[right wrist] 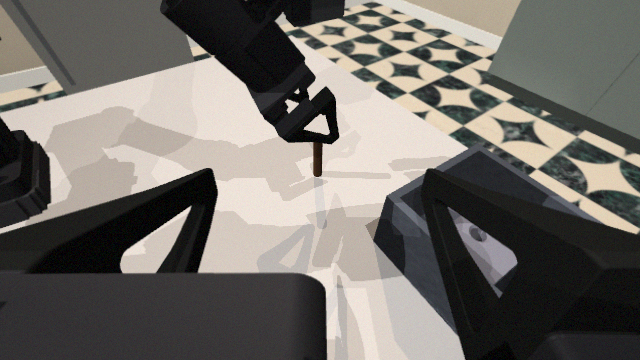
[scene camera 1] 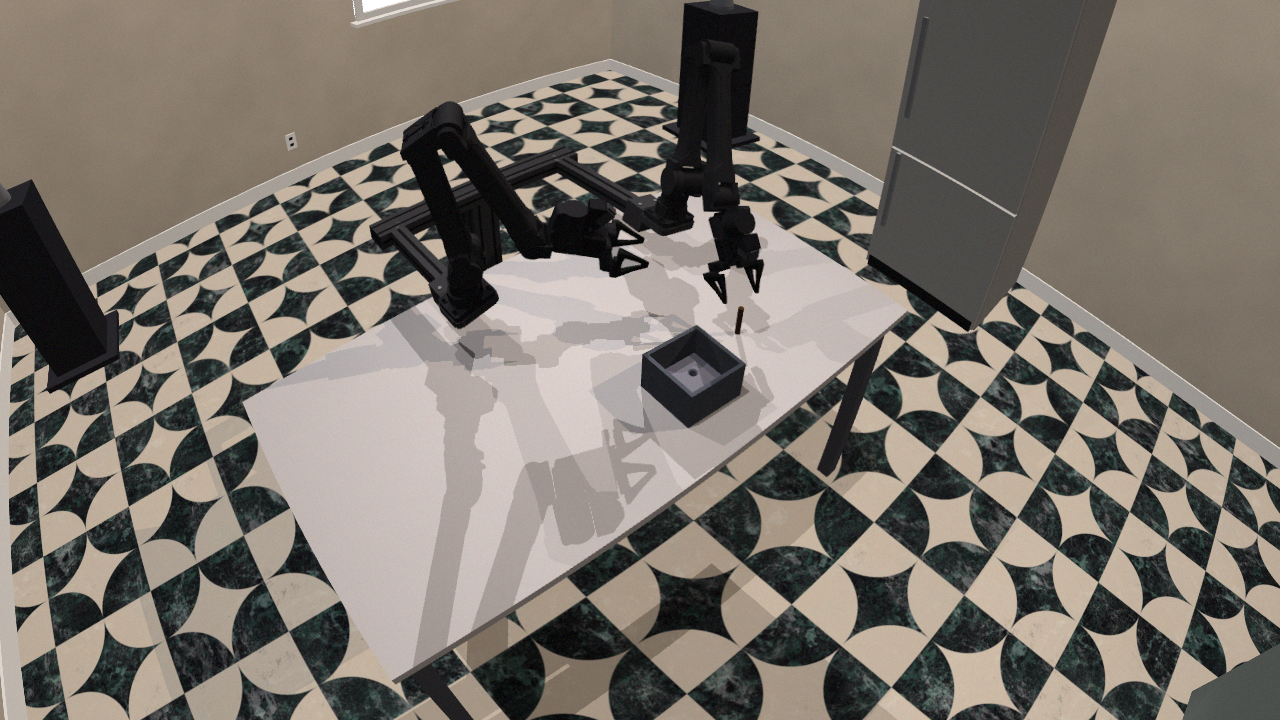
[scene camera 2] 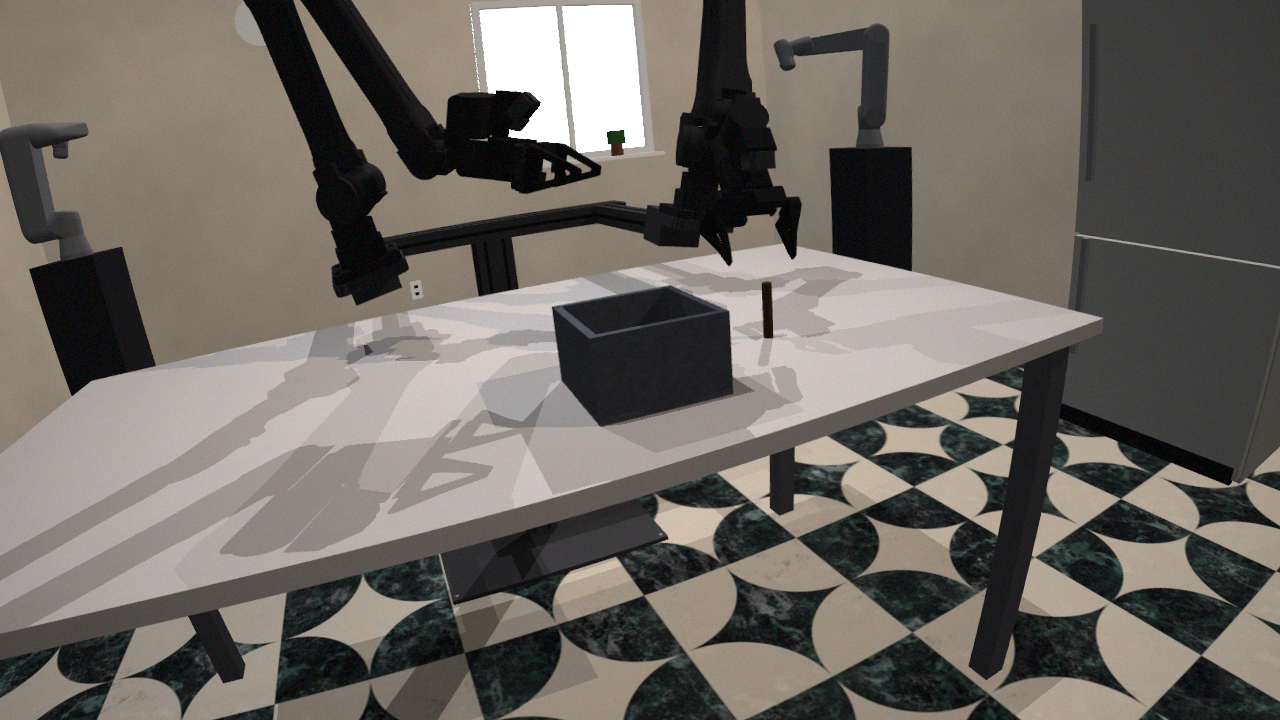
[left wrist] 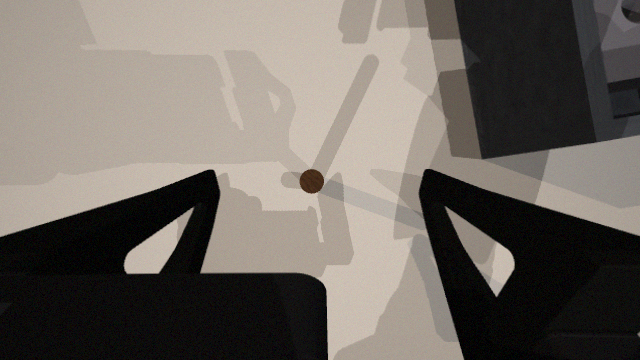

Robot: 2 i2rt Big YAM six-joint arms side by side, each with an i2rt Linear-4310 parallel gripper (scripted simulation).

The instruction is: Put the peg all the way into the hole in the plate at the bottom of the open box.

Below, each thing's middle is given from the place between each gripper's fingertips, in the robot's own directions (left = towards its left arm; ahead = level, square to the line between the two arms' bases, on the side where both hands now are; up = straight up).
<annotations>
The pale plate (scene camera 1: 693, 372) lies 22 cm to the right of my left hand (scene camera 2: 762, 260), 9 cm ahead of it and 7 cm below it. Round my left hand: dark box (scene camera 2: 663, 362) 22 cm to the right, 9 cm below, 9 cm ahead.
Now: the pale plate 21 cm below my right hand (scene camera 2: 591, 172), 21 cm ahead of it and 1 cm to the right of it. Also, from my right hand: dark box 23 cm below, 21 cm ahead, 1 cm to the right.
</annotations>
